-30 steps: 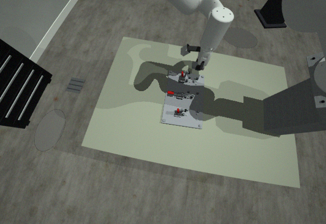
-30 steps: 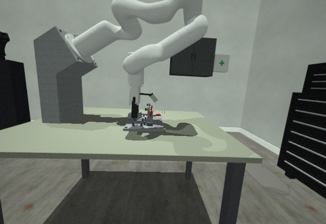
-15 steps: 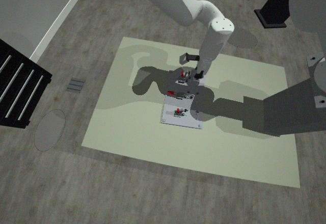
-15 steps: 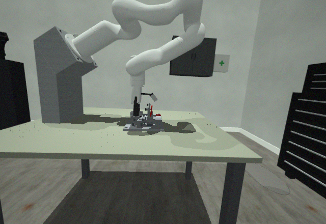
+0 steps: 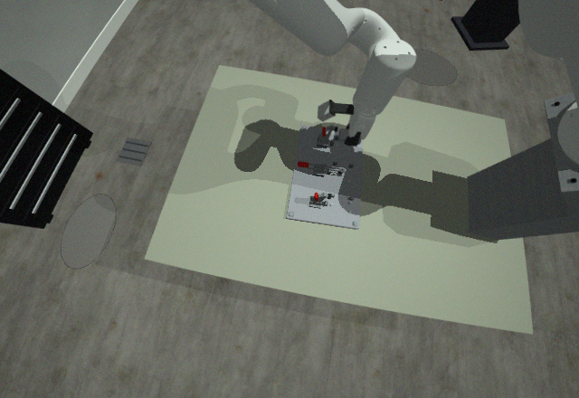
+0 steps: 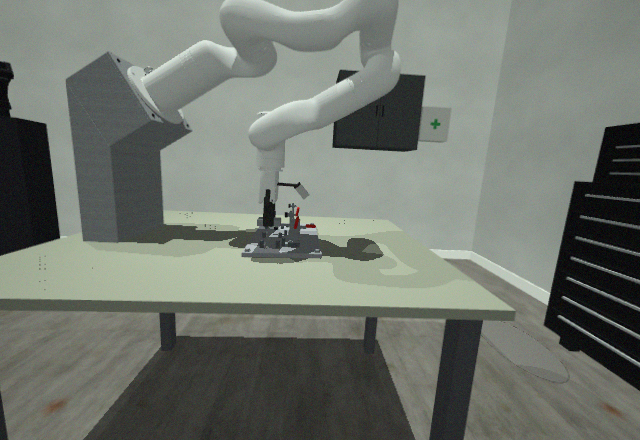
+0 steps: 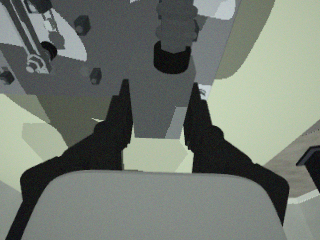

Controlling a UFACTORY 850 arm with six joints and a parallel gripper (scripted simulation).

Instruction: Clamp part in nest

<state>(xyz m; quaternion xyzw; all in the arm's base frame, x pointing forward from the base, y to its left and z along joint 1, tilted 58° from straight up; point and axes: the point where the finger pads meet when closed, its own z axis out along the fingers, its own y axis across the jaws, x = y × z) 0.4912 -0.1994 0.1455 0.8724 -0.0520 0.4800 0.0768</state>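
Now: hand 1 cm above the grey block part. From my hand the other things lie so: grey fixture plate 8 cm ahead, 9 cm to the left, 9 cm below.
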